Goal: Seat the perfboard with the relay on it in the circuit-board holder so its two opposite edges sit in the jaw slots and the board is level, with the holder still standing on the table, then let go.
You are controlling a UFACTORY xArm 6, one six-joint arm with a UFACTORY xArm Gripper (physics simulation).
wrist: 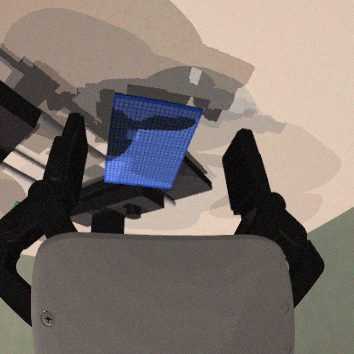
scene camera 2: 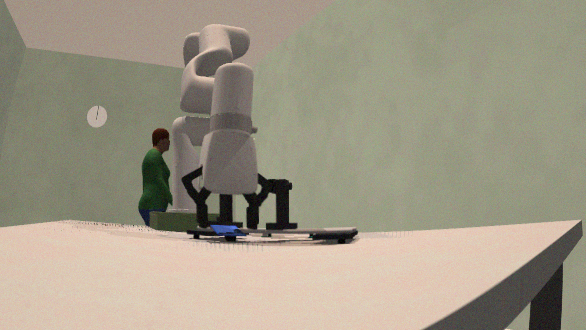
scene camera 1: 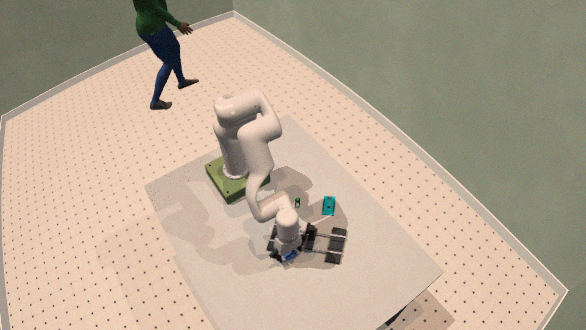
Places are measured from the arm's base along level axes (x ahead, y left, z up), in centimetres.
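Pixels of known places: gripper, fingertip midpoint: (wrist: 159,135) (scene camera 2: 228,228) (scene camera 1: 288,254); arm's base, link origin: (scene camera 2: 186,212) (scene camera 1: 236,168).
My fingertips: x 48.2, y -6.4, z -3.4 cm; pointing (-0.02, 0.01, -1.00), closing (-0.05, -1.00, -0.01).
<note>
Ahead of a thing's pixels: the offset from my fingertips to its top centre. Level surfaces: height alone.
The blue perfboard @[dx -2.0, dy +0.7, dz +0.5 cm] (scene camera 1: 290,255) (scene camera 2: 230,230) (wrist: 150,150) is tilted, close to the table at one end of the holder, and not level in the jaws. Its bare dotted face shows in the wrist view; the relay does not show. The circuit-board holder @[dx -1.4, dy +10.4, dz +9.3 cm] (scene camera 1: 336,245) (scene camera 2: 282,205) (wrist: 120,202) stands on the table, with black feet, metal rods and upright black jaw posts. My gripper (scene camera 2: 227,223) (wrist: 159,135) is open and empty, pointing down just above the board, with one finger to each side of it and clear of its edges. In scene camera 1 the arm hides much of the jaws.
A teal block @[dx -10.0, dy +29.1, dz -1.1 cm] (scene camera 1: 328,205) and a small green part @[dx -19.5, dy +19.3, dz -1.1 cm] (scene camera 1: 297,202) lie on the table @[dz -2.4 cm] (scene camera 1: 380,280) (scene camera 2: 200,280) beyond the holder, towards the arm's side. The green arm base (scene camera 1: 230,192) (scene camera 2: 172,221) is behind. A person (scene camera 1: 162,45) (scene camera 2: 156,177) stands on the floor past the table.
</note>
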